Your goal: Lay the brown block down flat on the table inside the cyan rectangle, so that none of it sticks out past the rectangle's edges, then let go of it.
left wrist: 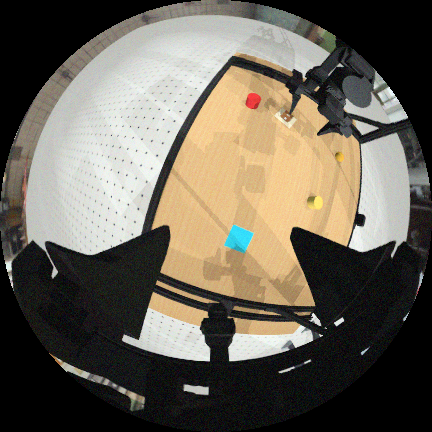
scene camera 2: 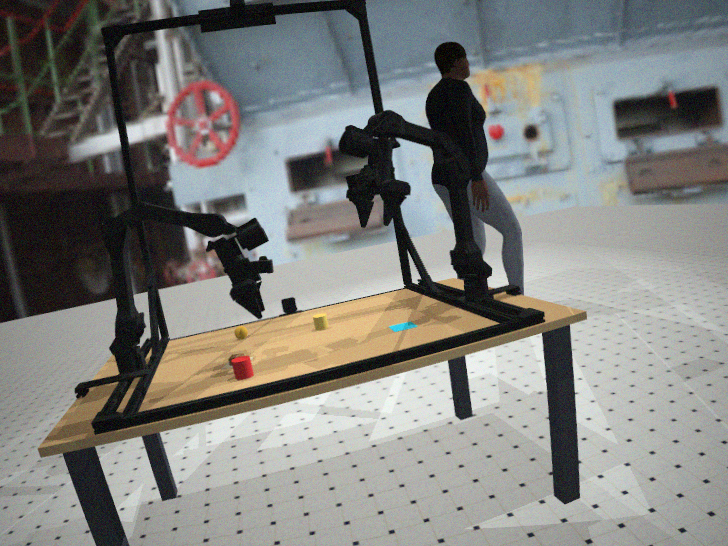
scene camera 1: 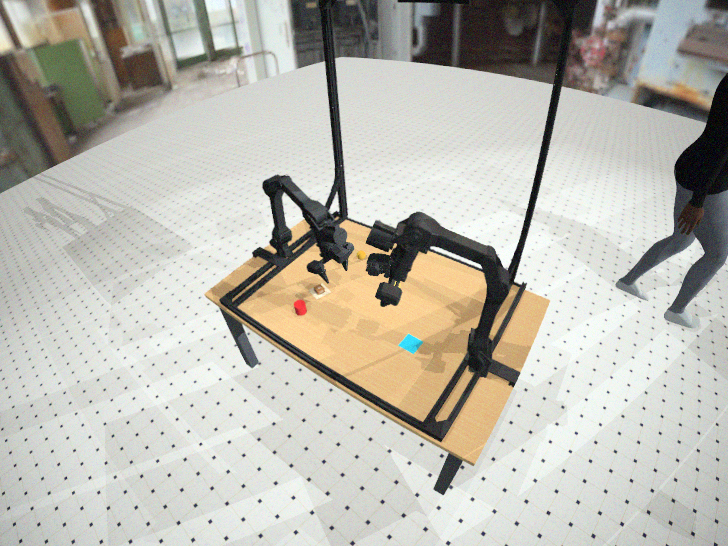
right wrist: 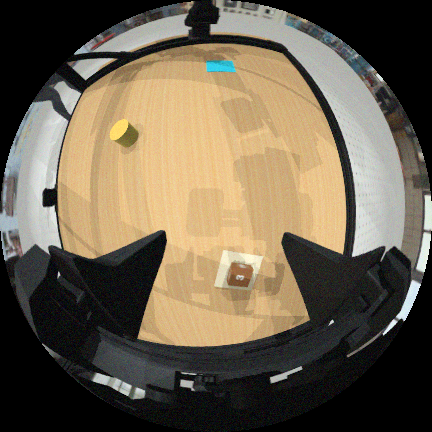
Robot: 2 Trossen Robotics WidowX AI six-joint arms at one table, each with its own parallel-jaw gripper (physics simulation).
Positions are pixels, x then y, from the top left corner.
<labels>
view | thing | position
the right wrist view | right gripper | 226, 237
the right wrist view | pale square pad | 227, 257
</labels>
